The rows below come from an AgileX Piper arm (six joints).
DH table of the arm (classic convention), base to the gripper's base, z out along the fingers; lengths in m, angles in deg. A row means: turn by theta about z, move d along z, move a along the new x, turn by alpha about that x. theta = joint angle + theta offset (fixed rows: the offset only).
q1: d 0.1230; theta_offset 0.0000; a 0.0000; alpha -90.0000
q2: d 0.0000; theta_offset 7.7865; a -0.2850; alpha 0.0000
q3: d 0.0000; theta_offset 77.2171; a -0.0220; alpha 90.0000
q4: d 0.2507; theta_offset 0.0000; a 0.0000; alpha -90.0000
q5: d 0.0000; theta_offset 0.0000; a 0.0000; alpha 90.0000
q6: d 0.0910; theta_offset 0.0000; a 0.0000; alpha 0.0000
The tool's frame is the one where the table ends.
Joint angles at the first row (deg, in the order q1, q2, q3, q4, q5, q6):
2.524 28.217 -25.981 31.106 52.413 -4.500
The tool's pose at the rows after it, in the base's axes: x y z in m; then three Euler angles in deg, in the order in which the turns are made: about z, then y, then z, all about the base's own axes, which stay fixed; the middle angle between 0 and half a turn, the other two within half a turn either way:
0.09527, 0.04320, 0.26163, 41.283, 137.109, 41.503
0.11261, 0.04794, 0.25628, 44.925, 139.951, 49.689
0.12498, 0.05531, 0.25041, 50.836, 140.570, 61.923
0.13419, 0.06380, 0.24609, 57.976, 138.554, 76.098
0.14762, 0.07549, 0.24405, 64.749, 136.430, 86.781
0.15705, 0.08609, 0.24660, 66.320, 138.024, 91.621
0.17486, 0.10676, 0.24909, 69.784, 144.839, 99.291
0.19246, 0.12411, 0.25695, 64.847, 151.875, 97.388
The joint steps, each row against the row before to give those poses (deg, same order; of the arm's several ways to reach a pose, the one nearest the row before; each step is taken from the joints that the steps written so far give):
0.004 8.667 -2.016 0.523 2.305 -4.458
-0.007 7.202 -1.233 3.157 1.083 -6.992
0.006 6.423 -1.020 4.847 3.183 -8.881
0.022 6.117 -1.220 5.176 5.275 -9.028
2.554 6.515 -2.554 2.893 2.965 -3.027
3.934 3.453 -3.247 -1.764 0.139 1.449
7.676 6.128 -6.757 -7.469 -0.734 6.780
5.679 3.899 -6.565 -8.175 -2.123 6.294

